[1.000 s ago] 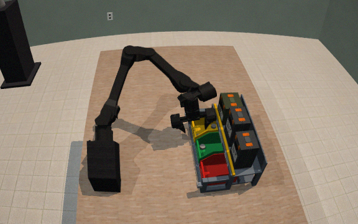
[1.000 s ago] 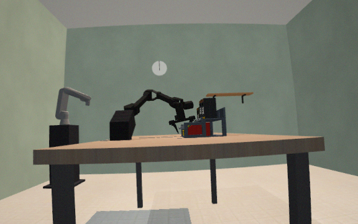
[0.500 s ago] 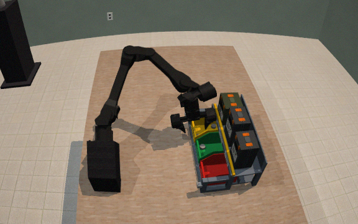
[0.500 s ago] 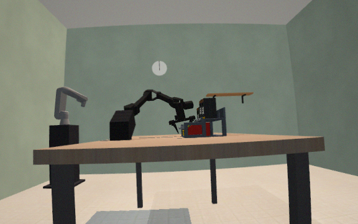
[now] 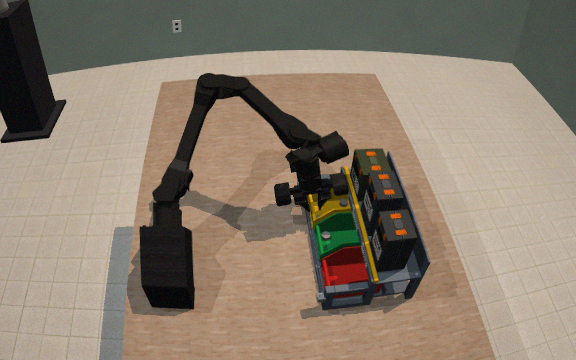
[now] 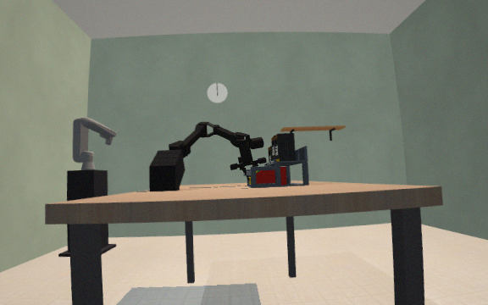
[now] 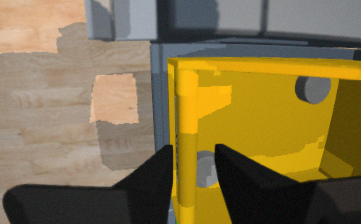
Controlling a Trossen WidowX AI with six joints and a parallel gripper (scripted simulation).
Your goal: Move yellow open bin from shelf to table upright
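Right now my hand is 60 mm short of the yellow bin and 20 mm above it. From my hand the other things lie so: red bin 70 mm ahead, 220 mm to the right, 20 mm below; then yellow rail 100 mm ahead, 110 mm to the right, 40 mm above; then green bin 70 mm ahead, 110 mm to the right, 20 mm below.
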